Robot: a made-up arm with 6 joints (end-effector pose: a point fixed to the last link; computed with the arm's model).
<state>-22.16 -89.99 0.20 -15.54 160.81 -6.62</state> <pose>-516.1 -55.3 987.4 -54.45 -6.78 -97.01</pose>
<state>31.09 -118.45 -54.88 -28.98 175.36 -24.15</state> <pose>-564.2 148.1 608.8 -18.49 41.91 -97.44</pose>
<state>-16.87 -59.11 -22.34 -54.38 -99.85 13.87</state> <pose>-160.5 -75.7 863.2 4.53 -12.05 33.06</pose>
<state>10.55 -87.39 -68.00 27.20 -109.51 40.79</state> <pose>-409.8 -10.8 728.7 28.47 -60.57 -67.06</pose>
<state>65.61 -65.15 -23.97 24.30 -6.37 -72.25</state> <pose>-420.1 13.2 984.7 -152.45 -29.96 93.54</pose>
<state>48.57 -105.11 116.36 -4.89 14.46 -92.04</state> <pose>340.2 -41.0 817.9 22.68 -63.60 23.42</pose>
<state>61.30 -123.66 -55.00 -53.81 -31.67 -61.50</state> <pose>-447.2 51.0 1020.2 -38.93 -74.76 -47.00</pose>
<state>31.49 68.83 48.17 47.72 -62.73 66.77</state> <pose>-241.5 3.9 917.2 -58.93 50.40 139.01</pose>
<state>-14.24 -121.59 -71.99 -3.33 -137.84 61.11</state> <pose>-450.6 6.6 630.6 85.03 -48.15 -106.89</pose>
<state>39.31 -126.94 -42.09 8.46 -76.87 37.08</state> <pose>-299.2 80.3 941.6 2.55 -17.25 -44.62</pose>
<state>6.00 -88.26 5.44 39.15 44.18 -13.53</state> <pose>-453.7 248.8 911.0 -32.15 14.13 150.33</pose>
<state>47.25 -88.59 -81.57 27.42 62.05 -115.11</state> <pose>-411.1 467.6 639.4 131.65 36.39 69.81</pose>
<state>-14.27 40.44 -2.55 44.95 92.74 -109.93</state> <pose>72.9 -211.1 1044.6 -125.74 -2.60 -26.15</pose>
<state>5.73 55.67 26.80 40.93 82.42 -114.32</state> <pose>1.7 -170.8 1145.1 -121.68 -12.52 -23.20</pose>
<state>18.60 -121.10 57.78 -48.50 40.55 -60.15</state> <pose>-1.3 -199.5 1197.3 -61.53 -75.53 45.79</pose>
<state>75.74 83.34 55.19 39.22 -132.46 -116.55</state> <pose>-393.4 -204.8 1018.3 97.93 -32.48 108.45</pose>
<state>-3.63 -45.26 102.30 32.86 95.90 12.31</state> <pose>34.5 384.9 1106.4 -172.09 -67.24 31.50</pose>
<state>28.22 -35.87 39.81 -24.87 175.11 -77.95</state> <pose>22.3 -293.1 1000.8 -146.41 54.99 -42.12</pose>
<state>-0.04 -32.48 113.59 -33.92 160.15 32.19</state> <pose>187.1 252.7 1013.9 -131.75 -29.63 -54.42</pose>
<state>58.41 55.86 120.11 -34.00 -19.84 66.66</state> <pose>-461.1 200.5 989.9 61.44 41.27 154.33</pose>
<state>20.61 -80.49 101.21 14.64 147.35 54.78</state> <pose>220.9 -127.2 1027.8 -89.85 -13.52 -65.03</pose>
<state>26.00 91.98 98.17 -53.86 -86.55 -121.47</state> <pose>-463.1 243.5 872.0 94.20 82.59 26.39</pose>
